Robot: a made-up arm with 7 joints.
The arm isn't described. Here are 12 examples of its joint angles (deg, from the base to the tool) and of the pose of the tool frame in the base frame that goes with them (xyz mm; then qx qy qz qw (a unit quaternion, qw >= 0)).
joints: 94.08 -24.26 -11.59 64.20 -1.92 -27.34 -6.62
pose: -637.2 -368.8 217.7 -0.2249 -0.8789 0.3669 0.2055
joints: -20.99 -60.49 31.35 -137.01 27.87 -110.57 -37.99
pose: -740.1 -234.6 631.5 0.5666 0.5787 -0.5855 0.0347
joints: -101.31 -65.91 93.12 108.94 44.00 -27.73 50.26
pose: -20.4 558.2 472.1 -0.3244 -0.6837 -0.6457 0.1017
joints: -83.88 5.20 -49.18 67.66 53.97 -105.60 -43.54
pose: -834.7 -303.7 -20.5 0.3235 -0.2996 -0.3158 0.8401
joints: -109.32 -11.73 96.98 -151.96 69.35 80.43 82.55
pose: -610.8 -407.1 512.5 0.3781 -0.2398 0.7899 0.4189
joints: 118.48 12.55 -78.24 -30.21 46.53 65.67 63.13
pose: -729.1 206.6 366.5 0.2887 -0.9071 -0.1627 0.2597
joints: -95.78 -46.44 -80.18 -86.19 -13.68 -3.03 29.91
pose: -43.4 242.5 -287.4 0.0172 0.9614 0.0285 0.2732
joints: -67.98 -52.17 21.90 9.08 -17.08 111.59 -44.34
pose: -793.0 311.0 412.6 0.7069 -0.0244 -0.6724 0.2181
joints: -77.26 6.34 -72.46 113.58 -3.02 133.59 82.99
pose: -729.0 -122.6 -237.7 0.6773 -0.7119 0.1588 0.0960
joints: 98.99 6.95 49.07 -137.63 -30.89 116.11 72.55
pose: -641.1 459.2 72.2 -0.6874 0.2276 0.2516 0.6422
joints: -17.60 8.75 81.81 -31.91 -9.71 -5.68 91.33
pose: -475.2 -203.1 -257.1 -0.6436 0.6157 -0.3862 0.2400
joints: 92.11 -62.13 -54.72 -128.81 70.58 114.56 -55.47
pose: -163.8 -678.7 409.6 0.0605 -0.8817 0.3204 0.3411
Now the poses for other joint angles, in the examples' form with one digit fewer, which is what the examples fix.
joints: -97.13 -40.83 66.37 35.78 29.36 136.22 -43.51
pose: -619 267 692 0.518 0.088 -0.849 0.048
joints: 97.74 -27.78 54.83 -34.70 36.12 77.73 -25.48
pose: -698 -419 243 0.503 0.742 -0.442 0.032
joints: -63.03 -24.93 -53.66 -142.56 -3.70 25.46 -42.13
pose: -466 178 -323 -0.125 -0.840 -0.451 0.274
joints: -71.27 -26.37 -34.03 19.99 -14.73 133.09 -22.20
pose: -850 115 -13 -0.866 -0.372 0.212 0.257
